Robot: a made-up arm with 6 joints. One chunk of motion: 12 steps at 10 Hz.
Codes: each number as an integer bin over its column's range. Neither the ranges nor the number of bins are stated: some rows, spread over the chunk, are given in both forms.
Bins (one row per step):
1: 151 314 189 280 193 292
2: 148 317 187 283 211 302
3: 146 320 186 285 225 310
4: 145 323 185 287 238 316
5: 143 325 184 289 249 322
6: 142 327 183 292 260 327
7: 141 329 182 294 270 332
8: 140 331 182 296 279 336
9: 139 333 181 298 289 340
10: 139 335 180 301 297 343
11: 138 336 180 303 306 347
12: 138 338 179 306 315 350
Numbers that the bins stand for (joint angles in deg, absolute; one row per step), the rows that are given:
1: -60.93 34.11 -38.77 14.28 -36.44 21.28
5: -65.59 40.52 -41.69 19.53 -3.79 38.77
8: -67.34 44.02 -42.85 23.61 13.70 46.94
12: -68.51 48.10 -44.60 29.44 34.69 55.10
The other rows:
2: -62.68 35.86 -39.94 16.03 -25.95 27.11
3: -63.84 37.61 -40.52 17.20 -17.78 31.78
4: -64.43 39.36 -41.11 18.37 -10.20 35.27
6: -66.18 41.69 -42.27 21.28 2.62 41.69
7: -66.76 42.85 -42.85 22.45 8.45 44.60
9: -67.93 45.19 -43.44 24.78 19.53 49.27
10: -67.93 46.35 -44.02 26.53 24.20 51.02
11: -68.51 46.94 -44.02 27.70 29.44 53.35

